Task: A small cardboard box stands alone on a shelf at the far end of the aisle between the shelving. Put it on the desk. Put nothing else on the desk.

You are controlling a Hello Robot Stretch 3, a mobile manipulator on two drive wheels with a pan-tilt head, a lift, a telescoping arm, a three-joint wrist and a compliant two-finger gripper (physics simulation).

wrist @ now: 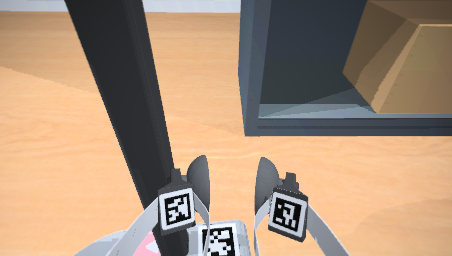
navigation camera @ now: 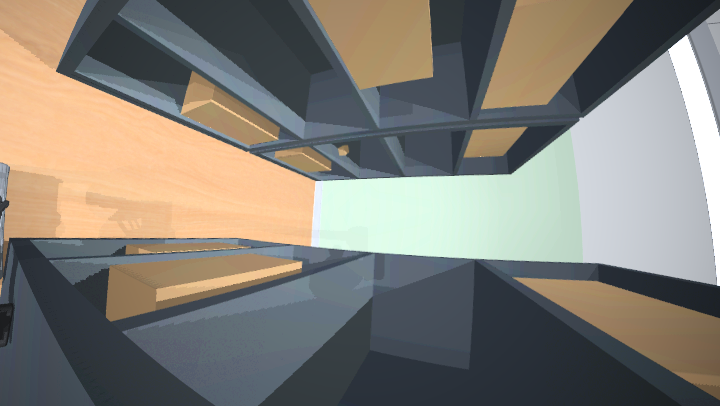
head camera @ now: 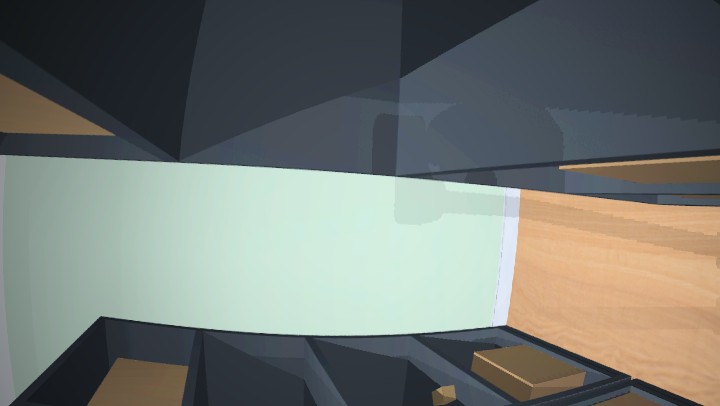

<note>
In view: the gripper [wrist: 232, 176] and a shelving unit [head camera: 499, 100].
The shelving unit shows as well in the wrist view [wrist: 290, 68] and in the navigation camera view [navigation camera: 351, 320].
</note>
